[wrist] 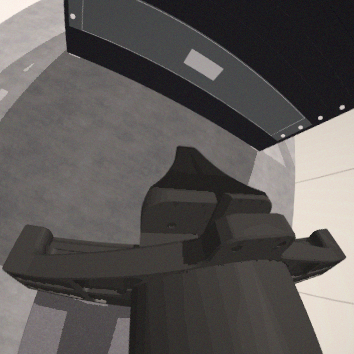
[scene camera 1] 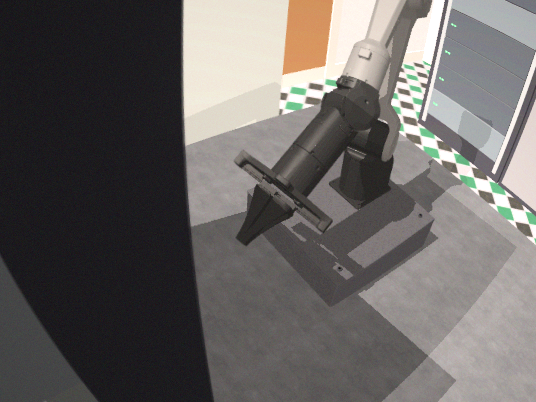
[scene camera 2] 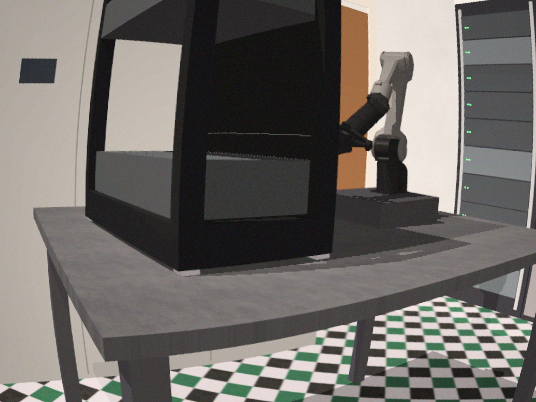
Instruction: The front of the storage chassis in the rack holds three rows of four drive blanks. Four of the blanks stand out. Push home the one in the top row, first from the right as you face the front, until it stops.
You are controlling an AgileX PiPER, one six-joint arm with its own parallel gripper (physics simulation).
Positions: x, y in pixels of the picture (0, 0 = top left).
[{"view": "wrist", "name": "my gripper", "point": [183, 157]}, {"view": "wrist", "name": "rack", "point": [264, 78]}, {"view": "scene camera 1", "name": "my gripper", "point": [241, 242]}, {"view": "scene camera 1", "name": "rack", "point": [106, 295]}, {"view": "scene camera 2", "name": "my gripper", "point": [326, 155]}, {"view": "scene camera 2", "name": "rack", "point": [191, 208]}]
